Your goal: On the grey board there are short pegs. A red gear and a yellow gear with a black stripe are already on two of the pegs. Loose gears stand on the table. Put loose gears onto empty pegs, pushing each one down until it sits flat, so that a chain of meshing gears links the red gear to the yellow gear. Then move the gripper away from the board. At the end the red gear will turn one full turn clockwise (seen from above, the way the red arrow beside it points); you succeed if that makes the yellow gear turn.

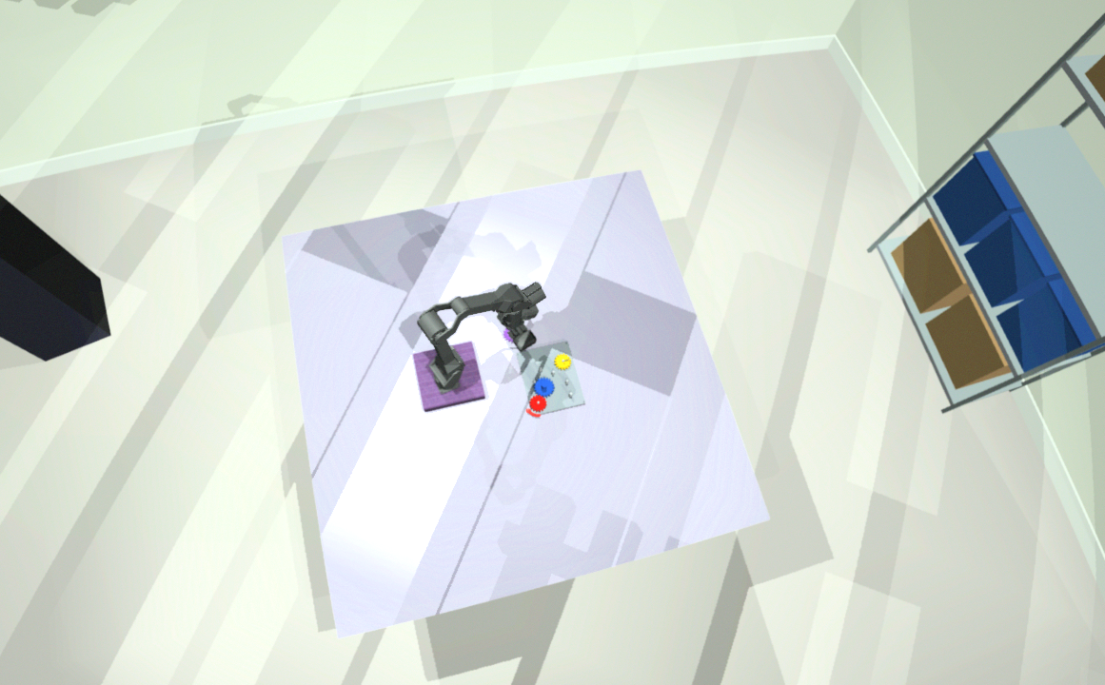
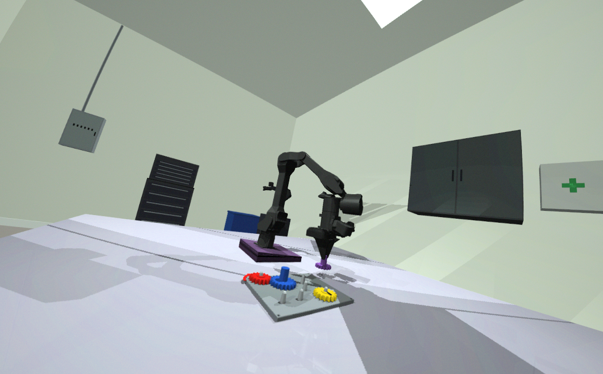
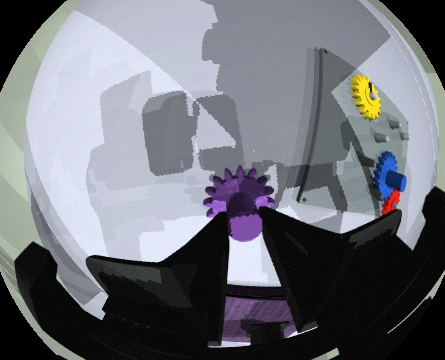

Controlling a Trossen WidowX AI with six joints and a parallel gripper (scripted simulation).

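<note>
Right now my gripper tip is 110 mm short of the yellow gear, 140 mm to the left of it and 30 mm above it. Round my gripper tip: red gear 20 mm behind, 240 mm to the right, 40 mm below; then purple gear 10 mm below; then blue gear 20 mm ahead, 200 mm to the right, 30 mm below.
</note>
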